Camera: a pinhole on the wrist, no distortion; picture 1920 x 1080 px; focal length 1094.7 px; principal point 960.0 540.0 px. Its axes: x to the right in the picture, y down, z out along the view. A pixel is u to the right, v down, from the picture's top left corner.
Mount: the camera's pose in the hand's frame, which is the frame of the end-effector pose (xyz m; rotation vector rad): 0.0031 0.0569 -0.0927 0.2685 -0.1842 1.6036
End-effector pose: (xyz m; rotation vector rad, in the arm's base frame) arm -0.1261 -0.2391 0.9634 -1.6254 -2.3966 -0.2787
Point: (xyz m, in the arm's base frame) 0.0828 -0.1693 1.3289
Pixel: behind the camera
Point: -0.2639 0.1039 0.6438
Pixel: 1105 60
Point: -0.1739 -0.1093 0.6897
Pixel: 1102 467
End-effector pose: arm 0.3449 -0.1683 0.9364 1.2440 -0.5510 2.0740
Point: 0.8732 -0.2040 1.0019
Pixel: 460 890
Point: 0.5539 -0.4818 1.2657
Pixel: 1283 356
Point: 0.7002 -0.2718 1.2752
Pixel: 793 342
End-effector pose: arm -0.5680 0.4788 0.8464 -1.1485 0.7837 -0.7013
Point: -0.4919 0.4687 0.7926
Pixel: 1248 142
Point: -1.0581 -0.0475 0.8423
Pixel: behind the camera
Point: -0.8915 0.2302 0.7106
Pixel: behind the camera
